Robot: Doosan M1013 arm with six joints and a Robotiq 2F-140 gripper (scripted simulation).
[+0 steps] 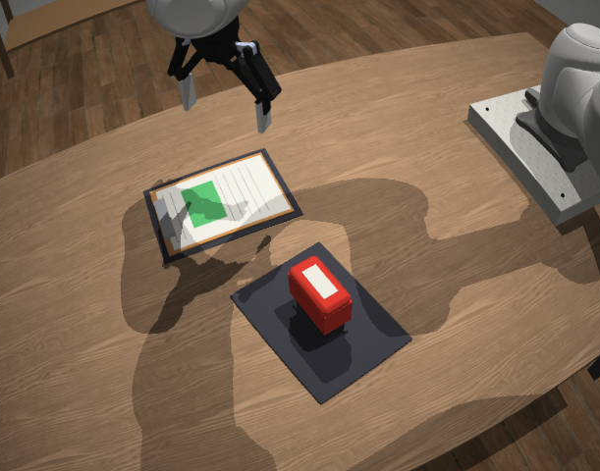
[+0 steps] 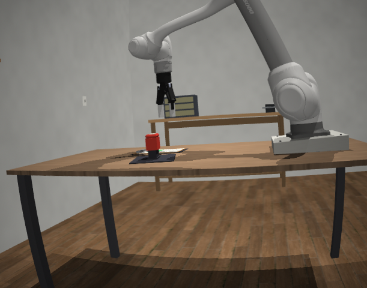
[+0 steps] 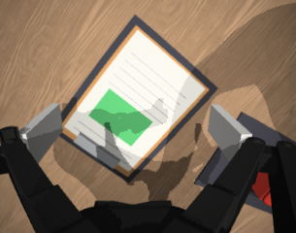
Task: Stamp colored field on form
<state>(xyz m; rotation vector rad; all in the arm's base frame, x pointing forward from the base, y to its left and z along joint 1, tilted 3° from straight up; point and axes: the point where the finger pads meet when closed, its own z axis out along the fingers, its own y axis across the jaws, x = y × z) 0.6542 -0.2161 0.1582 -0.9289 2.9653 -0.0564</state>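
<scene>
Now: hand 31 cm to the right of the red stamp and 13 cm above it. Round my hand: mat 31 cm to the left, 18 cm below; clipboard 17 cm below, 6 cm ahead, 1 cm to the left.
</scene>
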